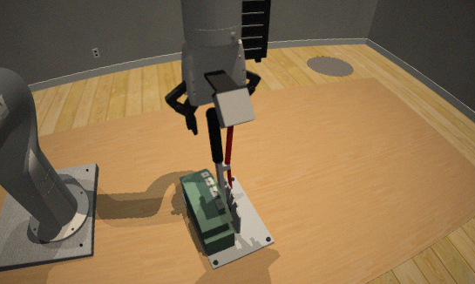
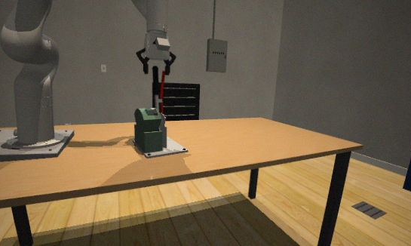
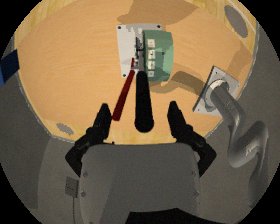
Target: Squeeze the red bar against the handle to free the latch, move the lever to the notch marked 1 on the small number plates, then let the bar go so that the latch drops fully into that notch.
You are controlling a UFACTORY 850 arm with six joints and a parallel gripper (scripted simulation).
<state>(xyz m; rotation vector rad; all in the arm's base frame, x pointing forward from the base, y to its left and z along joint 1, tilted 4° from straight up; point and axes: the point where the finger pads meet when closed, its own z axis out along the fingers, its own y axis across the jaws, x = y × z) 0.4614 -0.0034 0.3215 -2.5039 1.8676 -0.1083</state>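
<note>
My hand is 20 mm short of the red bar, 10 mm to the left of it and 120 mm above it.
</note>
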